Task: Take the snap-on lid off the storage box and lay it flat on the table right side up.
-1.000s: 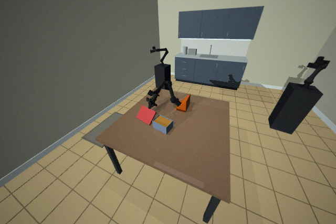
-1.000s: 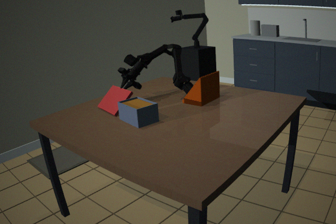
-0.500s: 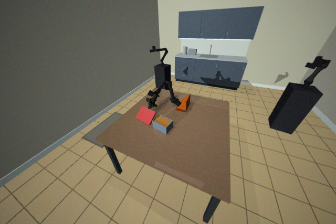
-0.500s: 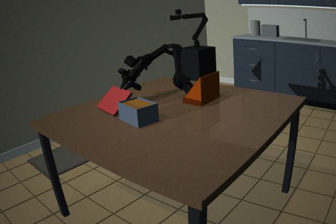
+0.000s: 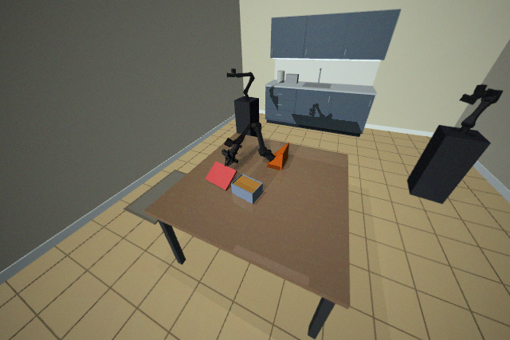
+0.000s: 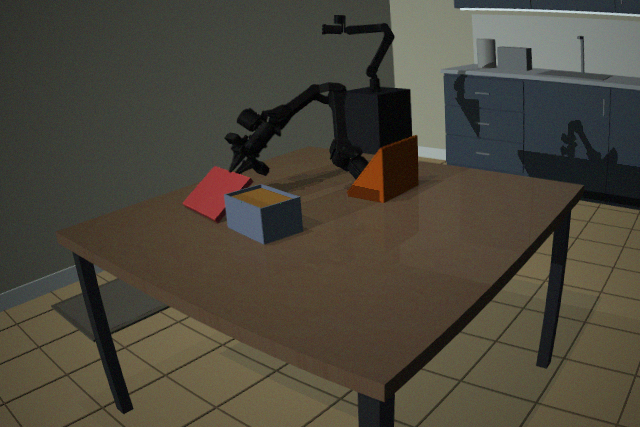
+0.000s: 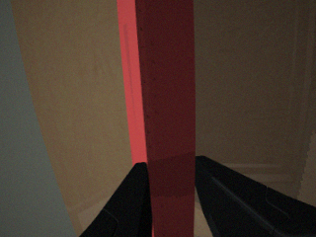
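The red lid lies 70 mm ahead of my gripper tip and 40 mm below it. The rest, counted from my gripper tip: grey-blue storage box: 80 mm ahead, 260 mm to the left, 50 mm below.
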